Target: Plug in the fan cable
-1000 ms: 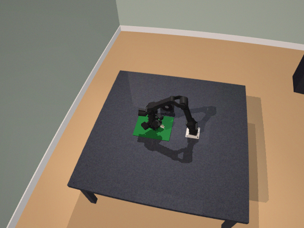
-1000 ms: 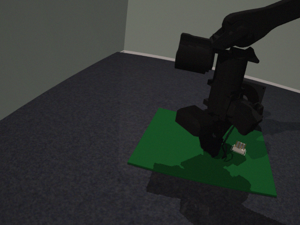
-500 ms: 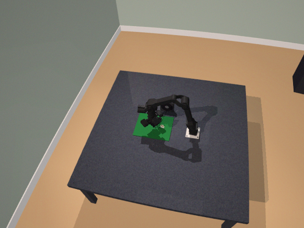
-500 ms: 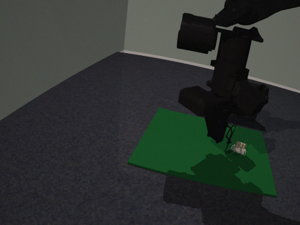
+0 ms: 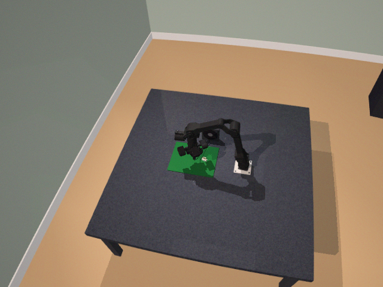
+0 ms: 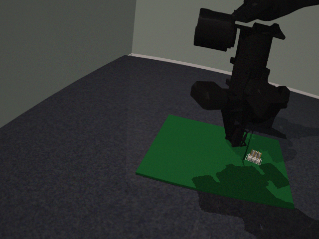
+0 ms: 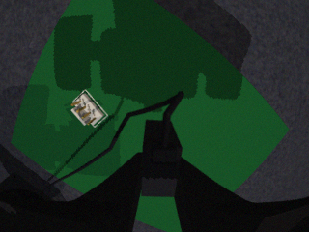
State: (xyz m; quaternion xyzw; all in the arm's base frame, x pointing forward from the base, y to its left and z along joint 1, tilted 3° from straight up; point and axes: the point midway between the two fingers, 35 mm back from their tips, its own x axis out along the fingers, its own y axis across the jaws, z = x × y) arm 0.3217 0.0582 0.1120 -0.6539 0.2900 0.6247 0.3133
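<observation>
The black plug is 1 cm behind my gripper tip, 1 cm to the left of it and 1 cm above it. From my gripper tip the other things lie so: green board: 1 cm ahead, 2 cm to the right, 8 cm below; white four-pin header: 6 cm behind, 3 cm to the right, 7 cm below; black fan: 5 cm behind, 21 cm to the right, 1 cm below.
</observation>
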